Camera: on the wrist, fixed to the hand. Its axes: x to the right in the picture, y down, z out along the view.
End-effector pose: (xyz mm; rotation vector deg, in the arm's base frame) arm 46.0 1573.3 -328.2 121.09 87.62 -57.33
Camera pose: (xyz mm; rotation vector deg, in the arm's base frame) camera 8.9 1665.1 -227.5 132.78 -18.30 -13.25
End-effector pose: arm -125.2 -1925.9 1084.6 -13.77 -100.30 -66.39
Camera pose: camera -95.2 -2053.5 1032.0 -74.65 -52.66 -2.65
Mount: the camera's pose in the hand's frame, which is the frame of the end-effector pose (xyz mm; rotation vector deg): -15.5 -79.6 -115.6 -4.64 3.04 89.55
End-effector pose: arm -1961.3 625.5 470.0 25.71 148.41 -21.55
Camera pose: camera -2025.9 588.6 590.0 121.21 88.32 17.22
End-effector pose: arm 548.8 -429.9 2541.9 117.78 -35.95 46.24
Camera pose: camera 554.9 -288.8 2542.9 64.44 -127.53 89.14
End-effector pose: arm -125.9 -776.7 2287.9 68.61 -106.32 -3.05
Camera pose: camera 12.8 -760.7 2309.3 -29.55 -126.64 41.97
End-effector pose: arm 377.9 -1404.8 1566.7 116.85 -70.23 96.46
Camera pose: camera 353.3 -1274.4 1615.0 -27.65 122.96 -74.62
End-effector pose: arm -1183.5 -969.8 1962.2 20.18 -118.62 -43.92
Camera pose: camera -1082.9 -1068.3 1950.9 -66.99 -90.54 8.48
